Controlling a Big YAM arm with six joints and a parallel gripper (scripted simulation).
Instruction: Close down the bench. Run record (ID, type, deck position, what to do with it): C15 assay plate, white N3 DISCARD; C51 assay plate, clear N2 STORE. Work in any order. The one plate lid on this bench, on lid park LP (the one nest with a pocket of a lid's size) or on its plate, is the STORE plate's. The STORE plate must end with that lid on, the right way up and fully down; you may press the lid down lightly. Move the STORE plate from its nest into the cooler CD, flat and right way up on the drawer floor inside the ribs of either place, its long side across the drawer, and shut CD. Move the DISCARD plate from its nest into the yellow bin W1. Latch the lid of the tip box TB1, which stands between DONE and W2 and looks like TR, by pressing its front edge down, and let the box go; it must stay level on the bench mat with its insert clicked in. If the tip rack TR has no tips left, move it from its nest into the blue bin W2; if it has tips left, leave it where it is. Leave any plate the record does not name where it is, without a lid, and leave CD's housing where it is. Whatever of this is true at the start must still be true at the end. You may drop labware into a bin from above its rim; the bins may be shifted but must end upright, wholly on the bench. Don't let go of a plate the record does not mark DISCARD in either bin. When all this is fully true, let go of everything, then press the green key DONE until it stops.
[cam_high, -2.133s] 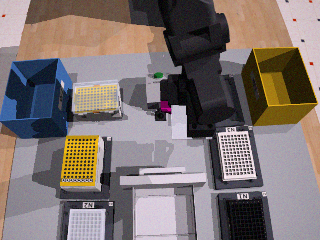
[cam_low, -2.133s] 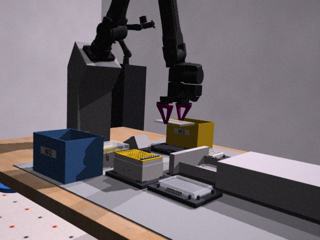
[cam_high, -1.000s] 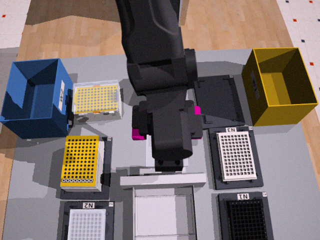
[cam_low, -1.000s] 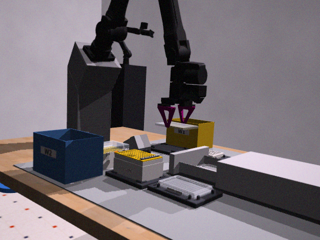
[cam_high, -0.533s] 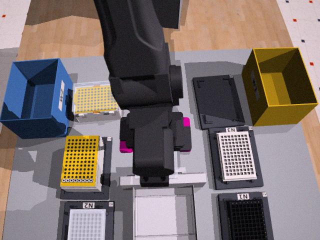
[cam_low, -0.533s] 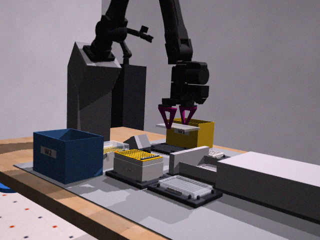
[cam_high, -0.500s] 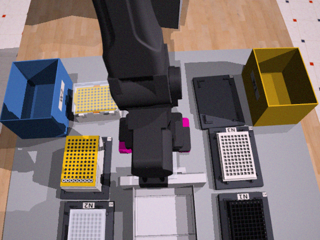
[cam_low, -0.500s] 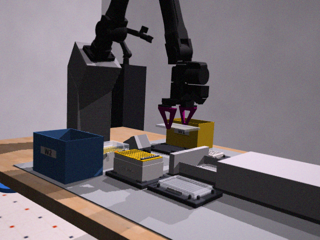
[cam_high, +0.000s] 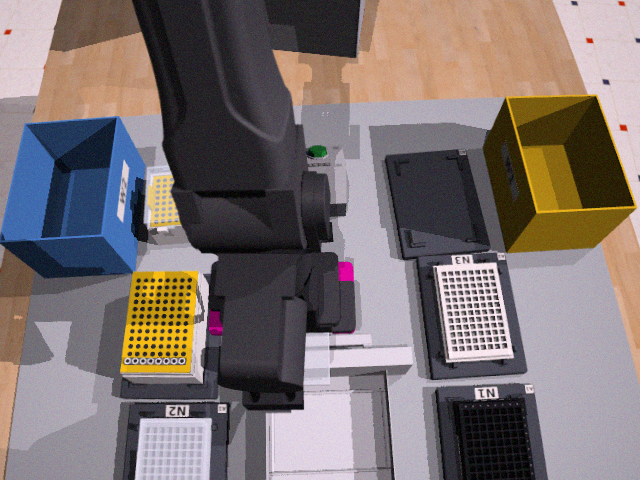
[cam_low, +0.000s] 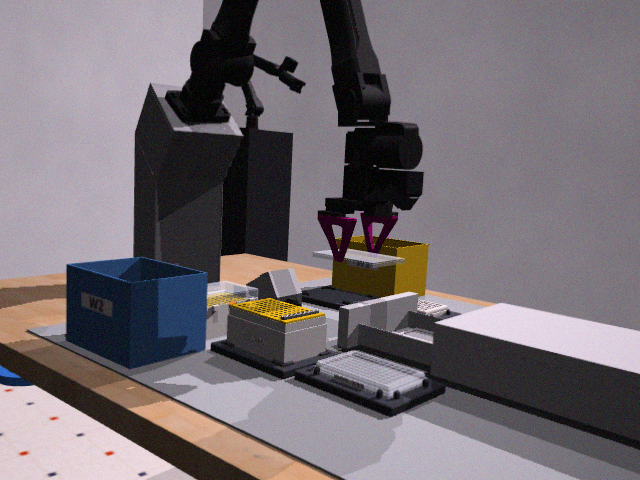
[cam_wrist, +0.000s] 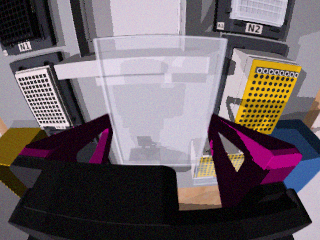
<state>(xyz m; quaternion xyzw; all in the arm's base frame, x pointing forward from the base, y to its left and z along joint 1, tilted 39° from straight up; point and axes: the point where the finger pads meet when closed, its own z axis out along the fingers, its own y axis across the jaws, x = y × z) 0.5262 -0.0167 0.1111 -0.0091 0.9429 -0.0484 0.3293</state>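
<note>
The clear plate lies 150 mm ahead of my hand, 140 mm to the right of it and 130 mm below it. From my hand the other things lie so: tip rack TR (30 mm behind, 160 mm to the right, 90 mm below); plate lid (right at my hand); cooler drawer (140 mm ahead, 40 mm to the left, 120 mm below).
</note>
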